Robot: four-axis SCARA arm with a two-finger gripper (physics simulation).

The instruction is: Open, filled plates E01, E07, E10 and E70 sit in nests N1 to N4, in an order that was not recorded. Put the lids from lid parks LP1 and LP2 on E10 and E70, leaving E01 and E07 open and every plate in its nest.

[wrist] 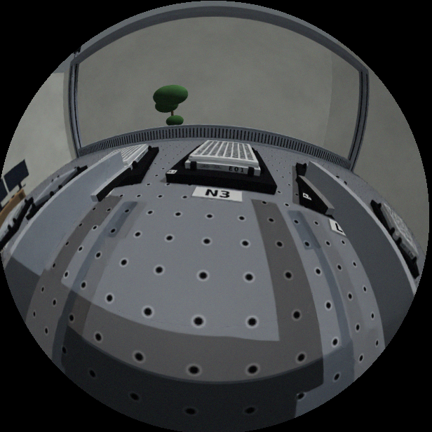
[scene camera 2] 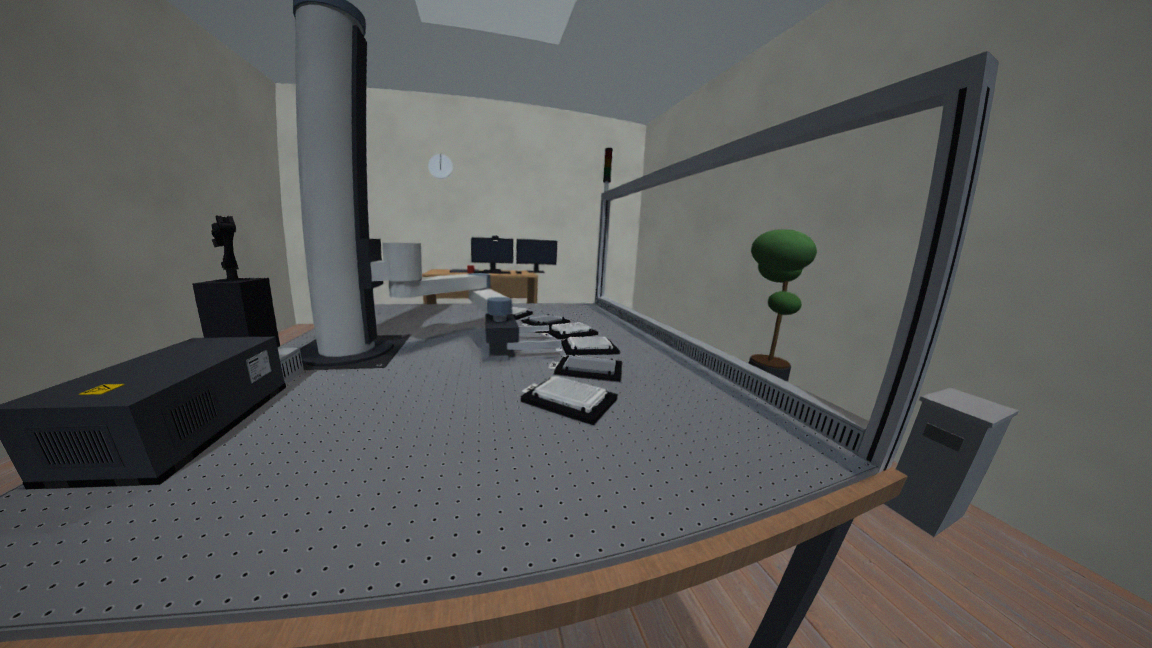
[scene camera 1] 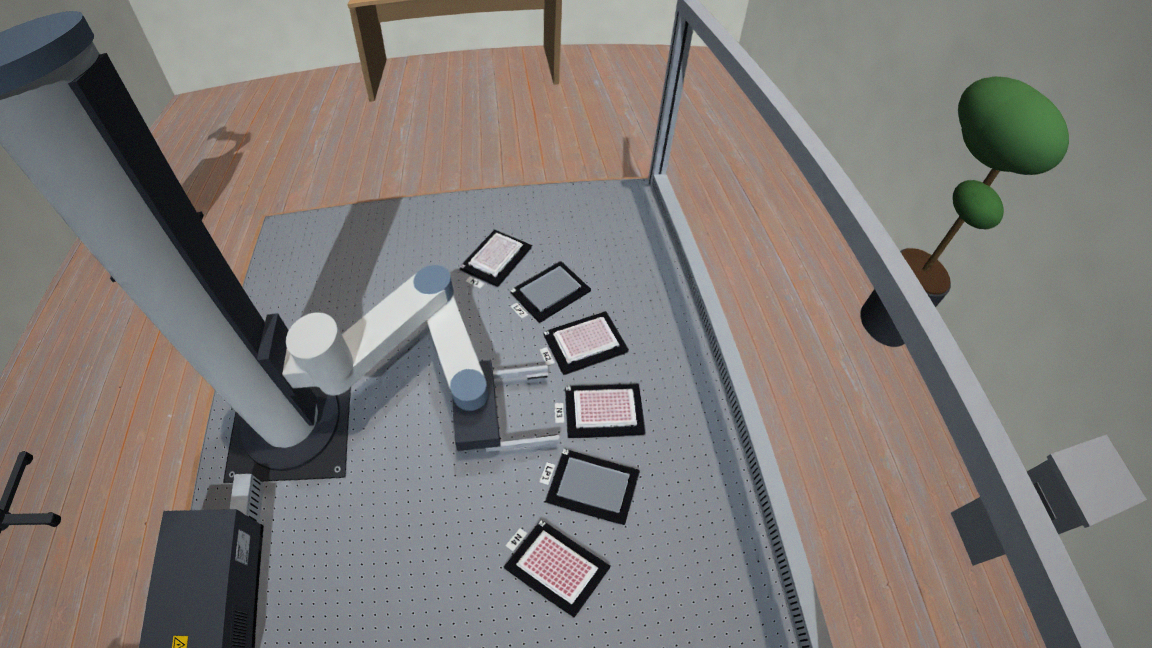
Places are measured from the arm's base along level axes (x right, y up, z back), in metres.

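Where they show: gripper, fingertip midpoint: point(scene camera 2: 554, 335) point(scene camera 1: 553, 403); arm's base, link origin: point(scene camera 2: 348, 354) point(scene camera 1: 291, 421).
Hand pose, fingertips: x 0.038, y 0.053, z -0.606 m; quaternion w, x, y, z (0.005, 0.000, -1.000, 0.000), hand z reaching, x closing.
Observation:
Each offset is from my fingertips to the centre of the thing.
My gripper point(scene camera 1: 552, 407) point(scene camera 2: 556, 338) point(wrist: 213, 157) is open and empty, low over the table, its fingers pointing at nest N3. The open plate there {dx +0.014, dy -0.021, dz -0.110 m} point(scene camera 1: 604, 407) point(scene camera 2: 590, 343) point(wrist: 222, 152) reads E01 in the wrist view. Other open plates sit in N1 {dx -0.463, dy -0.021, dz +0.092 m} point(scene camera 1: 495, 253), N2 {dx -0.167, dy -0.021, dz -0.098 m} point(scene camera 1: 585, 337) point(scene camera 2: 571, 328) point(wrist: 134, 154) and N4 {dx +0.338, dy -0.021, dz +0.038 m} point(scene camera 1: 557, 564) point(scene camera 2: 569, 393) point(wrist: 398, 227); their codes are not readable. Grey lids lie in LP1 {dx +0.182, dy -0.026, dz -0.057 m} point(scene camera 1: 594, 484) point(scene camera 2: 589, 365) and LP2 {dx -0.331, dy -0.026, dz -0.037 m} point(scene camera 1: 551, 289) point(scene camera 2: 545, 319). In the wrist view my right finger partly hides LP1.
The arm's column point(scene camera 1: 185, 265) point(scene camera 2: 330, 185) stands left of the nests. A dark control box point(scene camera 1: 201, 576) point(scene camera 2: 145, 402) lies at the near left. A framed guard with a slotted base rail point(scene camera 1: 725, 378) point(scene camera 2: 725, 370) point(wrist: 220, 132) runs beyond the nests.

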